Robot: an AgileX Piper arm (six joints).
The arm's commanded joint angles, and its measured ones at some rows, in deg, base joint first. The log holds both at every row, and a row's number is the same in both.
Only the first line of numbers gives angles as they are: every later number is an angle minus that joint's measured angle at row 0.
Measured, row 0: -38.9 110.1 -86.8 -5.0 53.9 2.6
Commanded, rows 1 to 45: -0.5 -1.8 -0.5 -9.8 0.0 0.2; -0.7 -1.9 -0.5 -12.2 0.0 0.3; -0.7 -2.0 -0.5 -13.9 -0.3 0.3; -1.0 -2.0 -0.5 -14.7 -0.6 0.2; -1.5 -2.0 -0.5 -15.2 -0.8 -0.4; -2.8 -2.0 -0.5 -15.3 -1.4 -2.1; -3.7 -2.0 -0.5 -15.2 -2.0 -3.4; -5.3 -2.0 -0.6 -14.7 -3.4 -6.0; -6.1 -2.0 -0.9 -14.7 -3.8 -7.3; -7.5 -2.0 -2.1 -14.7 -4.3 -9.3; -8.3 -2.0 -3.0 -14.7 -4.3 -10.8; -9.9 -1.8 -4.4 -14.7 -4.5 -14.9; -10.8 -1.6 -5.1 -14.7 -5.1 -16.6; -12.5 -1.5 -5.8 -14.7 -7.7 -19.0; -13.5 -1.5 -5.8 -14.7 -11.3 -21.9; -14.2 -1.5 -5.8 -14.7 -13.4 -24.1; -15.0 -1.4 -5.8 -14.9 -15.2 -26.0; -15.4 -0.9 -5.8 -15.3 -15.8 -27.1; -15.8 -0.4 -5.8 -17.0 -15.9 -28.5; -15.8 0.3 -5.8 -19.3 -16.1 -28.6; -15.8 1.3 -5.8 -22.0 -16.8 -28.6; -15.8 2.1 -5.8 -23.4 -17.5 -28.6; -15.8 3.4 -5.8 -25.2 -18.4 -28.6; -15.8 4.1 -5.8 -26.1 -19.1 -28.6; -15.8 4.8 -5.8 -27.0 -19.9 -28.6; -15.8 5.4 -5.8 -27.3 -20.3 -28.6; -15.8 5.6 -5.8 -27.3 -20.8 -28.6; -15.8 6.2 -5.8 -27.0 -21.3 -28.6; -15.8 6.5 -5.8 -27.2 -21.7 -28.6; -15.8 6.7 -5.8 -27.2 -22.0 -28.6; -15.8 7.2 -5.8 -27.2 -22.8 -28.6; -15.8 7.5 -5.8 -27.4 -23.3 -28.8; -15.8 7.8 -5.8 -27.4 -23.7 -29.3; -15.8 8.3 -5.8 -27.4 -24.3 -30.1; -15.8 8.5 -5.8 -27.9 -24.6 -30.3; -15.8 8.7 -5.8 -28.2 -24.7 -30.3; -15.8 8.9 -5.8 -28.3 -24.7 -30.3; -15.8 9.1 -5.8 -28.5 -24.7 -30.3; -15.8 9.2 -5.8 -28.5 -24.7 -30.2; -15.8 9.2 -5.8 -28.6 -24.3 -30.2; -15.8 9.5 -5.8 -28.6 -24.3 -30.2; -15.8 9.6 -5.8 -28.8 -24.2 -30.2; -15.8 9.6 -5.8 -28.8 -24.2 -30.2; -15.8 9.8 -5.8 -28.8 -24.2 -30.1; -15.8 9.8 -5.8 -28.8 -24.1 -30.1
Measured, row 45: -15.6 9.5 -5.4 -28.1 -23.7 -29.9
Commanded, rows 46 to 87: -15.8 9.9 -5.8 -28.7 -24.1 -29.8; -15.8 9.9 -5.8 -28.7 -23.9 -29.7; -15.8 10.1 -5.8 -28.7 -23.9 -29.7; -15.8 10.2 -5.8 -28.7 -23.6 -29.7; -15.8 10.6 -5.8 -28.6 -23.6 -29.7; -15.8 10.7 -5.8 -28.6 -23.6 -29.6; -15.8 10.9 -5.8 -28.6 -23.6 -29.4; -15.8 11.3 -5.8 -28.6 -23.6 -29.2; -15.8 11.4 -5.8 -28.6 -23.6 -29.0; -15.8 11.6 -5.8 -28.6 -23.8 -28.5; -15.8 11.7 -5.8 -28.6 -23.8 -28.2; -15.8 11.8 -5.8 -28.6 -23.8 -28.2; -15.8 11.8 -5.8 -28.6 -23.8 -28.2; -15.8 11.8 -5.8 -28.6 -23.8 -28.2; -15.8 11.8 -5.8 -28.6 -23.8 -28.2; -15.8 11.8 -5.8 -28.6 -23.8 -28.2; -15.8 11.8 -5.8 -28.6 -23.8 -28.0; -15.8 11.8 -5.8 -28.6 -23.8 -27.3; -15.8 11.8 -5.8 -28.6 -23.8 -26.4; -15.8 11.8 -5.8 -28.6 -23.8 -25.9; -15.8 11.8 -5.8 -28.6 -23.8 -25.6; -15.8 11.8 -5.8 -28.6 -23.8 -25.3; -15.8 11.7 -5.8 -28.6 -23.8 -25.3; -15.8 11.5 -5.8 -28.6 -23.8 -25.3; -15.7 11.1 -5.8 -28.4 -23.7 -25.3; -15.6 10.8 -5.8 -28.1 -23.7 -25.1; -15.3 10.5 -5.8 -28.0 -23.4 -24.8; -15.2 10.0 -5.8 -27.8 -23.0 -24.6; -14.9 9.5 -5.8 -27.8 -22.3 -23.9; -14.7 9.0 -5.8 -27.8 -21.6 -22.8; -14.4 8.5 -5.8 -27.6 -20.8 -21.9; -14.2 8.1 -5.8 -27.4 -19.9 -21.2; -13.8 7.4 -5.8 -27.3 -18.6 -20.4; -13.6 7.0 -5.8 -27.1 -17.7 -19.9; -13.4 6.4 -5.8 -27.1 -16.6 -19.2; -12.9 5.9 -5.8 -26.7 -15.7 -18.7; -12.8 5.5 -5.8 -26.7 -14.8 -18.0; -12.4 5.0 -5.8 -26.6 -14.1 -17.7; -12.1 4.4 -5.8 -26.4 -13.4 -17.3; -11.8 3.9 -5.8 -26.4 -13.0 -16.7; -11.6 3.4 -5.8 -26.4 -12.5 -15.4; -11.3 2.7 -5.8 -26.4 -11.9 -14.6
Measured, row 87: -12.4 5.4 -5.6 -27.1 -14.3 -18.0
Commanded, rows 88 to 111: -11.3 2.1 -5.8 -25.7 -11.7 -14.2; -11.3 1.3 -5.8 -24.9 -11.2 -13.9; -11.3 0.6 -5.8 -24.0 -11.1 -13.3; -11.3 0.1 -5.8 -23.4 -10.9 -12.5; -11.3 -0.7 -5.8 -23.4 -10.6 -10.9; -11.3 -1.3 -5.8 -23.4 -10.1 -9.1; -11.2 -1.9 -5.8 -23.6 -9.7 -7.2; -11.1 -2.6 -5.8 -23.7 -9.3 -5.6; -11.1 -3.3 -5.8 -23.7 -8.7 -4.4; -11.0 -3.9 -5.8 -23.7 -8.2 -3.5; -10.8 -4.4 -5.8 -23.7 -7.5 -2.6; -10.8 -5.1 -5.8 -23.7 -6.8 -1.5; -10.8 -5.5 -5.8 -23.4 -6.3 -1.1; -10.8 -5.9 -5.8 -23.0 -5.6 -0.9; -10.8 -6.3 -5.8 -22.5 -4.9 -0.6; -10.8 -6.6 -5.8 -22.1 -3.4 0.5; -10.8 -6.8 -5.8 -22.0 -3.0 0.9; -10.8 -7.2 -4.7 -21.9 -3.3 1.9; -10.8 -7.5 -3.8 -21.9 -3.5 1.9; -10.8 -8.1 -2.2 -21.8 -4.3 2.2; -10.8 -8.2 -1.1 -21.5 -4.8 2.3; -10.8 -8.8 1.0 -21.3 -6.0 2.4; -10.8 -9.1 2.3 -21.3 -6.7 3.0; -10.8 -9.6 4.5 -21.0 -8.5 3.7
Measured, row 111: -11.0 -7.8 -0.3 -21.8 -4.8 1.9
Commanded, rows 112 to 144: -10.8 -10.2 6.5 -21.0 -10.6 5.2; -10.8 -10.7 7.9 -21.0 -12.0 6.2; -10.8 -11.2 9.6 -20.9 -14.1 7.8; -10.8 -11.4 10.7 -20.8 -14.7 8.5; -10.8 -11.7 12.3 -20.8 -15.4 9.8; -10.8 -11.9 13.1 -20.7 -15.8 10.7; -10.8 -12.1 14.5 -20.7 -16.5 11.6; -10.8 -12.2 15.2 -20.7 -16.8 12.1; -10.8 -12.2 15.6 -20.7 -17.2 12.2; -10.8 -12.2 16.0 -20.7 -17.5 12.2; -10.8 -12.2 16.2 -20.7 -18.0 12.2; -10.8 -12.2 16.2 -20.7 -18.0 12.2; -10.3 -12.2 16.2 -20.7 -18.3 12.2; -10.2 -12.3 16.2 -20.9 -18.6 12.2; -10.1 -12.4 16.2 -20.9 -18.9 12.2; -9.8 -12.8 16.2 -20.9 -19.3 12.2; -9.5 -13.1 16.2 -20.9 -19.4 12.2; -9.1 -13.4 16.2 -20.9 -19.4 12.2; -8.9 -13.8 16.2 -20.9 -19.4 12.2; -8.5 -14.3 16.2 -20.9 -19.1 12.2; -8.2 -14.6 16.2 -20.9 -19.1 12.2; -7.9 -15.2 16.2 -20.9 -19.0 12.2; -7.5 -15.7 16.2 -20.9 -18.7 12.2; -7.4 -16.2 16.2 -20.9 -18.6 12.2; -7.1 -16.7 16.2 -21.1 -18.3 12.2; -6.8 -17.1 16.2 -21.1 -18.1 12.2; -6.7 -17.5 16.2 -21.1 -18.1 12.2; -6.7 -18.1 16.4 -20.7 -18.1 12.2; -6.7 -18.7 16.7 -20.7 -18.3 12.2; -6.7 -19.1 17.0 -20.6 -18.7 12.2; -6.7 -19.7 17.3 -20.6 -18.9 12.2; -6.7 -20.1 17.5 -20.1 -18.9 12.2; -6.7 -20.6 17.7 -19.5 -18.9 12.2
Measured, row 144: -6.8 -18.5 16.7 -20.8 -18.2 12.0
